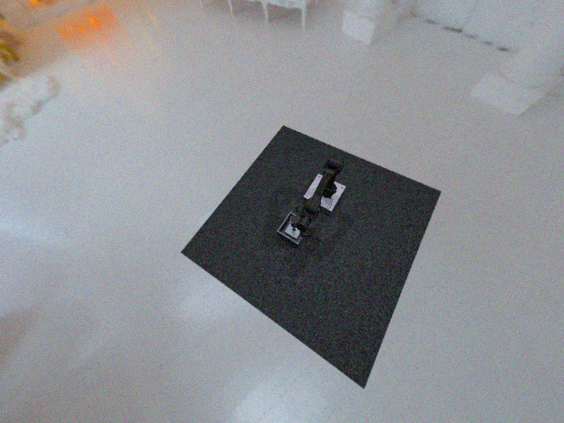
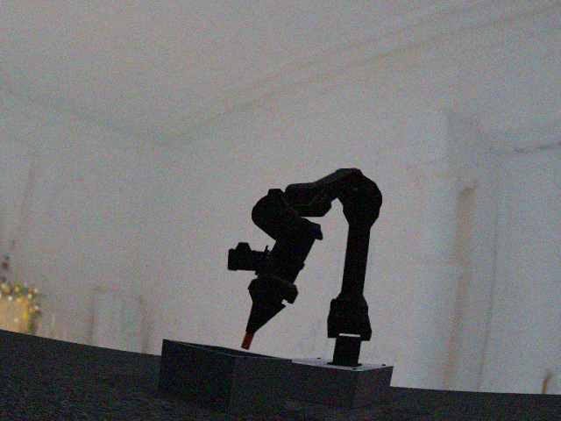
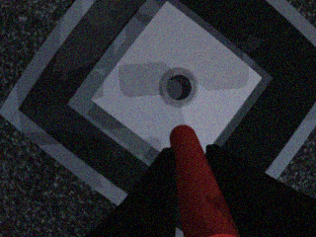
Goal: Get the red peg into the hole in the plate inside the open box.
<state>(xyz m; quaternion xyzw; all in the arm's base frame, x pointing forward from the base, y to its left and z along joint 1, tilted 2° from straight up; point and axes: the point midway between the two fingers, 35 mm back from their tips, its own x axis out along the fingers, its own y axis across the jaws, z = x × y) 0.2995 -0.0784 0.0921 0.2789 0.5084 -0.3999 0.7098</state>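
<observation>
The red peg is 10 mm above my gripper tip. Also, from my gripper tip: box (110 mm below, 30 mm to the right, 10 mm ahead); then plate (90 mm below, 30 mm to the right, 10 mm ahead).
</observation>
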